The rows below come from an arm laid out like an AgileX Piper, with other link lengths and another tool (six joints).
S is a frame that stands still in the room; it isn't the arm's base.
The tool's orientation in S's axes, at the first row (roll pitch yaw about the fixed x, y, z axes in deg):
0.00, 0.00, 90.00
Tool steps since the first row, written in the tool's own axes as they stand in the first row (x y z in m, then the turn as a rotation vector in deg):
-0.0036, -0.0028, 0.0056, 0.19, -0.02, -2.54
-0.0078, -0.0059, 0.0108, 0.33, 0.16, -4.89
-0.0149, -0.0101, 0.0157, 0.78, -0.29, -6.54
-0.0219, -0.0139, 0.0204, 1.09, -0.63, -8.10
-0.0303, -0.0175, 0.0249, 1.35, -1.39, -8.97
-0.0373, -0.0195, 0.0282, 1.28, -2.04, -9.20
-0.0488, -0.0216, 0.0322, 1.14, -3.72, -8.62
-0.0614, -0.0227, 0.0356, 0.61, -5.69, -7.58
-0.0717, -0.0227, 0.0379, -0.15, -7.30, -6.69
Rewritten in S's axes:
0.0028, -0.0036, 0.0056, 0.02, 0.19, -2.54
0.0059, -0.0078, 0.0108, -0.16, 0.33, -4.89
0.0101, -0.0149, 0.0157, 0.29, 0.78, -6.54
0.0139, -0.0219, 0.0204, 0.63, 1.09, -8.10
0.0175, -0.0303, 0.0249, 1.39, 1.35, -8.97
0.0195, -0.0373, 0.0282, 2.04, 1.28, -9.20
0.0216, -0.0488, 0.0322, 3.72, 1.14, -8.62
0.0227, -0.0614, 0.0356, 5.69, 0.61, -7.58
0.0227, -0.0717, 0.0379, 7.30, -0.15, -6.69

